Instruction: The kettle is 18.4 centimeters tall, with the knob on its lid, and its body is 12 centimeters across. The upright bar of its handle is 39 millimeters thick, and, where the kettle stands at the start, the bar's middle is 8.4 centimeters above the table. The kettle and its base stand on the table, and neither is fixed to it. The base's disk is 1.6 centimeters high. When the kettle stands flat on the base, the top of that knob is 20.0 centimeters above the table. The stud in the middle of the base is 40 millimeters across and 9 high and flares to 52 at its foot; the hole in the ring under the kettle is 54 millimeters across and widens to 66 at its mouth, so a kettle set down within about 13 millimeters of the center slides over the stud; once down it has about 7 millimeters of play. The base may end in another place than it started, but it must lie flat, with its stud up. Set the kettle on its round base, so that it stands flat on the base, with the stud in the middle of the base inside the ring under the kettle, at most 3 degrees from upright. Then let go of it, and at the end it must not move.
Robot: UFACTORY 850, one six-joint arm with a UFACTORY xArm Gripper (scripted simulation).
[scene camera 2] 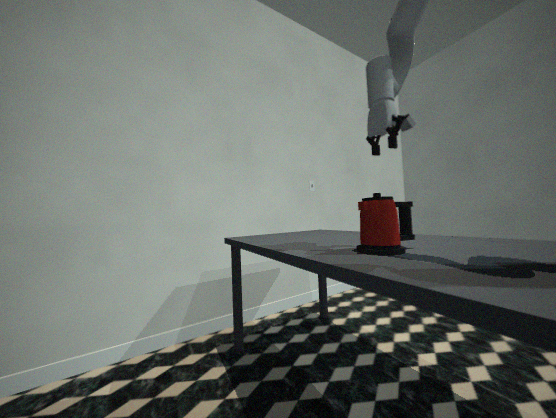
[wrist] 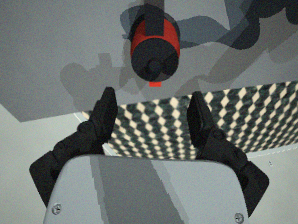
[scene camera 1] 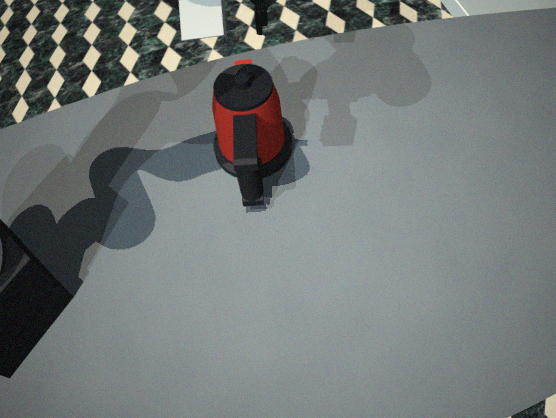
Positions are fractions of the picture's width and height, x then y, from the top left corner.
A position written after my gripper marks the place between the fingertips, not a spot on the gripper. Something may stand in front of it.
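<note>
From scene camera 1 I can see my gripper (scene camera 1: 0.41, 0.07), and scene camera 2 gives me the gripper (scene camera 2: 0.69, 0.36) as well; then in the wrist view there's my gripper (wrist: 0.51, 0.45) again. There's a red kettle (scene camera 2: 0.68, 0.55) here too, and I can also see a black round base (scene camera 1: 0.50, 0.40).
</note>
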